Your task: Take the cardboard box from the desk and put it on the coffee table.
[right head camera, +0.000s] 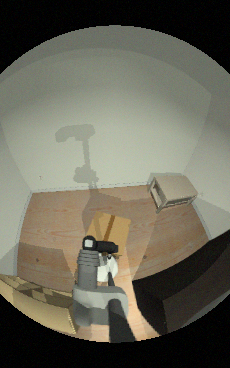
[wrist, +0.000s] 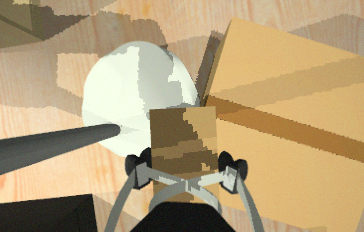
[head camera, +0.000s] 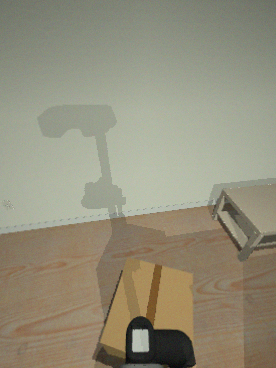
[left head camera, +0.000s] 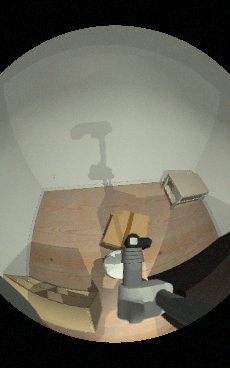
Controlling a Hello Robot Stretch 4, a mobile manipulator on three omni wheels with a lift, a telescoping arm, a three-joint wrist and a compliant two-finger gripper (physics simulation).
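Places are measured from the robot's base along level axes (x back, y left, z down), in millimetres.
Where they show: gripper, fingertip midpoint: [wrist: 186, 162]; robot's base, origin of the base link: [right head camera: 101, 266] [wrist: 147, 103] [left head camera: 119, 263].
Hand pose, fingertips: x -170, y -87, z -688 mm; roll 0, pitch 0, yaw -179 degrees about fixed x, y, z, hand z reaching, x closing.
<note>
Each offset is from my fingertips to the top centre of the thing. Level surfaces: height alone.
My gripper [wrist: 186, 162] is shut on a small cardboard box {dz -50, dx +2, dy +15 mm} [wrist: 175, 125] in the wrist view, with a dark pad against each side. The box extends forward from the fingers above the floor. In the head views my black wrist hides most of the fingers and box. The coffee table {dz +266 mm} [head camera: 252, 204] [left head camera: 187, 181] [right head camera: 175, 186] is low and light grey-brown. It stands by the far wall at the right, well away from my gripper, and its visible top holds nothing. I cannot tell which furniture is the desk.
A large taped carton {dz +309, dx -266, dy +15 mm} [head camera: 172, 295] [left head camera: 137, 220] [right head camera: 118, 227] [wrist: 280, 175] is on the floor ahead of my white round base [left head camera: 114, 267] [wrist: 110, 90]. Dark furniture [left head camera: 210, 270] [right head camera: 195, 290] [wrist: 50, 215] stands near right. A pale wooden unit [left head camera: 70, 310] [right head camera: 45, 312] stands near left.
</note>
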